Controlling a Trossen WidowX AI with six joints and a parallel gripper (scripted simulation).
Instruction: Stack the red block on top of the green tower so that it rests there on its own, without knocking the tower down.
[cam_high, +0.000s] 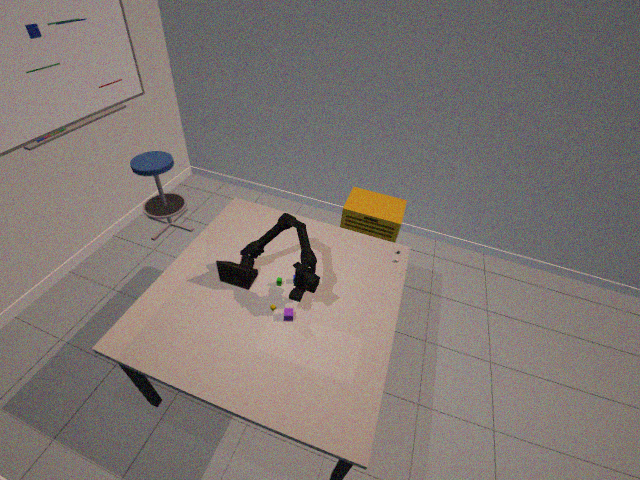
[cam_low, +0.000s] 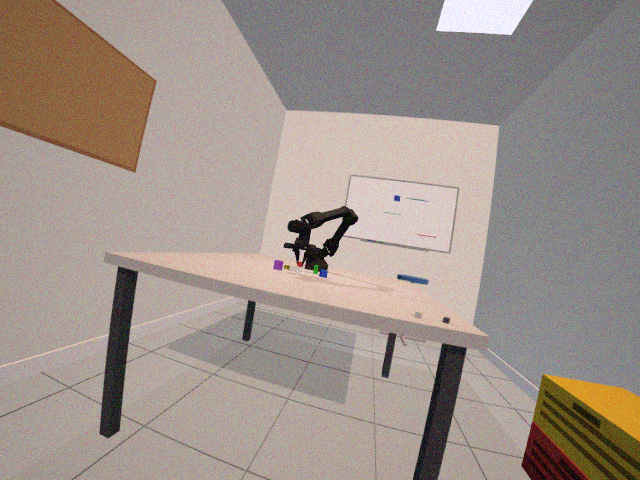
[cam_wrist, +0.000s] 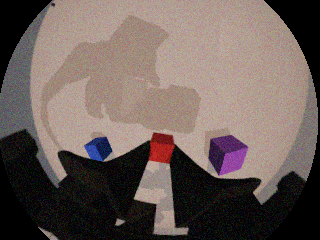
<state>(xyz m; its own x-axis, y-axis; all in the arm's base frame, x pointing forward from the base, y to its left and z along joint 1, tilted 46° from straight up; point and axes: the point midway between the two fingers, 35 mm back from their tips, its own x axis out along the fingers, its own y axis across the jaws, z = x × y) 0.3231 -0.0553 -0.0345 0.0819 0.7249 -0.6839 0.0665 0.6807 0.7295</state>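
Now: the blue cube 50 mm behind my gripper tip, 120 mm to the left of it and 30 mm below it. Round my gripper tip: small yellow cube (120 mm behind, 90 mm to the right, 40 mm below); purple cube (30 mm behind, 120 mm to the right, 20 mm below); red block (right at my gripper tip).
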